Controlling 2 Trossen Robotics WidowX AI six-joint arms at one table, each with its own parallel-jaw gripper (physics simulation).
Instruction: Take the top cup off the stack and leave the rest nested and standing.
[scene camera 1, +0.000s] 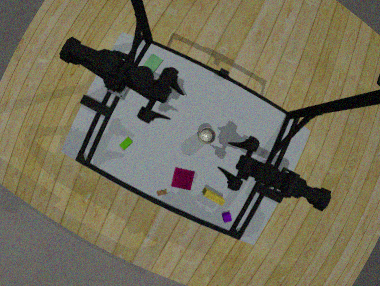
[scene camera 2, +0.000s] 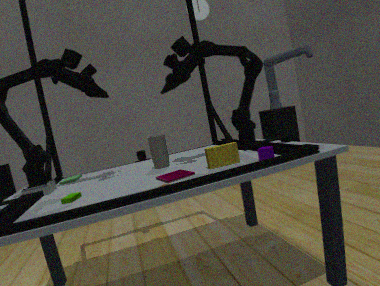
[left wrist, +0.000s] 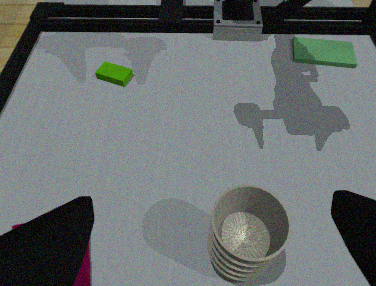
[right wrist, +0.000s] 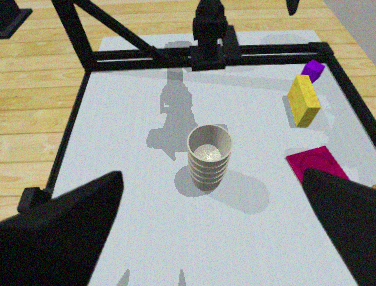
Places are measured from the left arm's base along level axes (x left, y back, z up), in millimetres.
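Pixels of known places: left gripper, between the fingertips: (scene camera 1: 223, 154) (scene camera 2: 163, 91) (left wrist: 212, 204) (right wrist: 254, 15); right gripper, between the fingertips: (scene camera 1: 176, 107) (scene camera 2: 107, 95) (right wrist: 212, 178); left arm's base, origin of its link: (scene camera 2: 248, 142) (right wrist: 206, 54); right arm's base, origin of its link: (scene camera 1: 118, 85) (scene camera 2: 38, 184) (left wrist: 237, 11).
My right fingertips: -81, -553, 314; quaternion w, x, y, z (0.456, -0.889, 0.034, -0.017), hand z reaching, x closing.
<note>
Ahead of a thing's pixels: the offset from my right fingertips to its top centre, as dx, dy, dz. "*": to the spot under its first point.
A stack of beige cups {+31, +157, -201} (scene camera 1: 206, 135) (scene camera 2: 159, 152) (left wrist: 245, 235) (right wrist: 209, 160) stands upright on the table, mouths up, nested, with several rims showing down its side. The top cup's open mouth shows in both wrist views. My left gripper (scene camera 1: 224, 156) (scene camera 2: 162, 92) is open and empty, above the table to the right of the stack in scene camera 1. My right gripper (scene camera 1: 177, 106) (scene camera 2: 107, 96) is open and empty, raised on the stack's upper left side in that view. Neither gripper touches the stack. The lower cups are mostly hidden inside one another.
A flat magenta square {* +266, +150, -327} (scene camera 1: 183, 178) (scene camera 2: 175, 175), a yellow block {+287, +323, -265} (scene camera 1: 214, 196) (scene camera 2: 222, 155) (right wrist: 303, 101), a purple cube {+368, +445, -295} (scene camera 1: 226, 216) (right wrist: 314, 71) and a small brown piece {+380, +80, -327} (scene camera 1: 162, 192) lie below the stack in scene camera 1. A lime block {+224, -186, -320} (scene camera 1: 126, 143) (left wrist: 114, 74) and pale green block {-194, -243, -325} (scene camera 1: 153, 62) (left wrist: 325, 52) lie left.
</note>
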